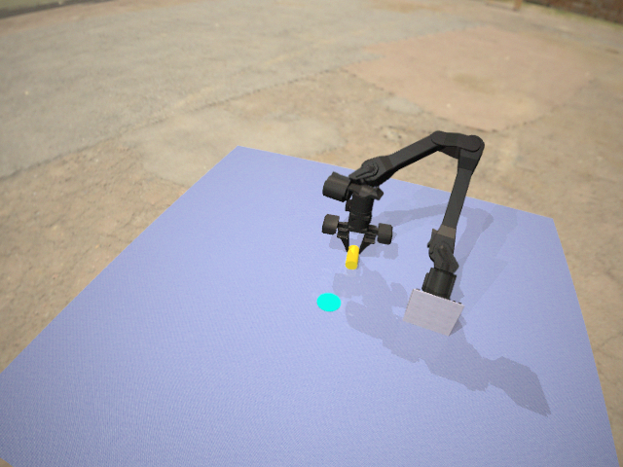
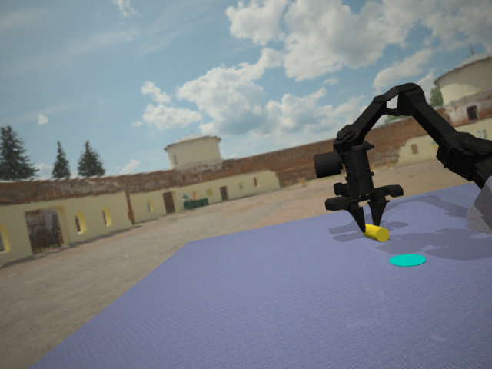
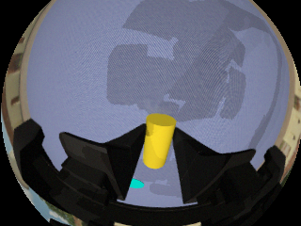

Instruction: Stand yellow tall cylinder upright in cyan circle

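Now: gripper tip 190 mm to the right of the cyan circle and 20 mm above it. From my gripper tip the other things lie so: yellow cylinder (20 mm to the left).
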